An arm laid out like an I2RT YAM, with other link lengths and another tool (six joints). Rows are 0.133 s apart.
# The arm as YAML. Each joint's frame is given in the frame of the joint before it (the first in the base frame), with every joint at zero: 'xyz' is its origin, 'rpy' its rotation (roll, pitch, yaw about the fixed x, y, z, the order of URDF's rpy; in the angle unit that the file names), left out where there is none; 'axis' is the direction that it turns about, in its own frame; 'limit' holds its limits. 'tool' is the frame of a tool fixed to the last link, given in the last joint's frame.
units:
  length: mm
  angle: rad
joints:
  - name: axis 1
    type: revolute
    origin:
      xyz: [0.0, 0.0, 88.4]
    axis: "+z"
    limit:
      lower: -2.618
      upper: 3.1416
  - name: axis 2
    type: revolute
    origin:
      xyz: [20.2, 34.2, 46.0]
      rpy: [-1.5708, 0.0, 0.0]
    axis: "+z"
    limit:
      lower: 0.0
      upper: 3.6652
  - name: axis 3
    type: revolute
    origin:
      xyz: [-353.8, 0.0, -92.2]
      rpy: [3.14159, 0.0, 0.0]
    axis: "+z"
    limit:
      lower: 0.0
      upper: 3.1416
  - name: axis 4
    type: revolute
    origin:
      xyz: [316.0, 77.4, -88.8]
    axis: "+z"
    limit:
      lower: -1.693
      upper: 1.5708
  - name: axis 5
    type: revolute
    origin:
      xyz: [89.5, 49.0, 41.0]
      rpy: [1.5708, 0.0, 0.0]
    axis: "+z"
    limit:
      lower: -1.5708
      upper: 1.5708
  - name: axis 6
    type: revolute
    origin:
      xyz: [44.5, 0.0, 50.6]
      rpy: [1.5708, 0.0, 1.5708]
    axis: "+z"
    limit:
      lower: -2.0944
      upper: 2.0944
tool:
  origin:
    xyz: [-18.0, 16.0, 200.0]
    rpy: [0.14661, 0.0, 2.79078]
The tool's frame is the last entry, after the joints.
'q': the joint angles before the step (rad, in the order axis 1, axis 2, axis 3, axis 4, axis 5, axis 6). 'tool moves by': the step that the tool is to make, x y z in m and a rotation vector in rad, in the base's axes. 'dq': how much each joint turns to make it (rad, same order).
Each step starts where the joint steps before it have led.
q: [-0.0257 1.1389 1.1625 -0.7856 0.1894 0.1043]
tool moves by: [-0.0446 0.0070 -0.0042 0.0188 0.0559 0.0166]
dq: [-0.0001 -0.0781 -0.0094 -0.1251 -0.0241 0.0004]
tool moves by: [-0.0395 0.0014 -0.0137 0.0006 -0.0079 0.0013]
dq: [0.0001 -0.1286 -0.0982 -0.0225 -0.0014 -0.0003]
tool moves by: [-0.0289 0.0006 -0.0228 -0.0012 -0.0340 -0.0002]
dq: [-0.0004 -0.1374 -0.1336 0.0302 0.0001 -0.0003]
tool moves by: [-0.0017 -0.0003 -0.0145 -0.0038 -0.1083 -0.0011]
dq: [0.0001 -0.1254 -0.1502 0.1331 0.0016 0.0001]
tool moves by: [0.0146 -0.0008 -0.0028 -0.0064 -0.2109 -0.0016]
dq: [0.0003 -0.1551 -0.2038 0.2596 0.0021 0.0002]
